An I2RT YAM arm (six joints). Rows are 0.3 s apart.
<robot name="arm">
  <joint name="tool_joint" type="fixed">
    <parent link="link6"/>
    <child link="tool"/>
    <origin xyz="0 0 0" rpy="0 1.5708 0"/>
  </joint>
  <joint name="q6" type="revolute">
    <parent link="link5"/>
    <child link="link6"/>
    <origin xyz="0.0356 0 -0.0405" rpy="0 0 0"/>
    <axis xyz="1 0 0"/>
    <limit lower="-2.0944" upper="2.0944"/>
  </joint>
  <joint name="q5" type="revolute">
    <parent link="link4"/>
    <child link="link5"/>
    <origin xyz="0.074 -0.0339 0.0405" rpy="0 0 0"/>
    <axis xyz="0 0 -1"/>
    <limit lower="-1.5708" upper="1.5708"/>
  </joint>
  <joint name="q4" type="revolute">
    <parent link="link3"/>
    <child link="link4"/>
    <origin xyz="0.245 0.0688 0.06" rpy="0 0 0"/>
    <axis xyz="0 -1 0"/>
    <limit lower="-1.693" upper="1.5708"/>
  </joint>
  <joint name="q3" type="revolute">
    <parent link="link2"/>
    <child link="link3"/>
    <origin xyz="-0.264 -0.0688 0" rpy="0 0 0"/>
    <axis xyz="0 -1 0"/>
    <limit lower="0" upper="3.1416"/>
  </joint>
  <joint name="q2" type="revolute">
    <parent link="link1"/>
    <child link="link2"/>
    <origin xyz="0.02 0.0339 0.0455" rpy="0 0 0"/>
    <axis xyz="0 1 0"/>
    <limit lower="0" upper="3.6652"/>
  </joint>
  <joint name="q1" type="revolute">
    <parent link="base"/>
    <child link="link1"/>
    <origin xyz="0 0 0.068" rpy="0 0 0"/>
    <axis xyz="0 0 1"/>
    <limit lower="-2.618" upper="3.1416"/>
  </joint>
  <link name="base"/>
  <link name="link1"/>
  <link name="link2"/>
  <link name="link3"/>
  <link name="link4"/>
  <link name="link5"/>
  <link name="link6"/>
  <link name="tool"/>
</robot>
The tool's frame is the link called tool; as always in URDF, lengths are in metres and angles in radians.
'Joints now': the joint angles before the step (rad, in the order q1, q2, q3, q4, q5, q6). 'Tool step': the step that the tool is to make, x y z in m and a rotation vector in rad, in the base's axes. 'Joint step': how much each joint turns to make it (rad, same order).
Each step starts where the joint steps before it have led.
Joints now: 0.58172, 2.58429, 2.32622, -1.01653, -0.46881, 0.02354
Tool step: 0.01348, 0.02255, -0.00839, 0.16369, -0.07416, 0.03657
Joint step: 0.01537, 0.06760, 0.06473, 0.16423, -0.09592, 0.01740
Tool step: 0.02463, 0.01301, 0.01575, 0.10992, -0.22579, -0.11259
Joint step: -0.00037, 0.01427, 0.02718, 0.27694, 0.09308, 0.08272
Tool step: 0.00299, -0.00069, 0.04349, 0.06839, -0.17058, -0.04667
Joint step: -0.00053, -0.08624, -0.04611, 0.14028, 0.06047, 0.00191
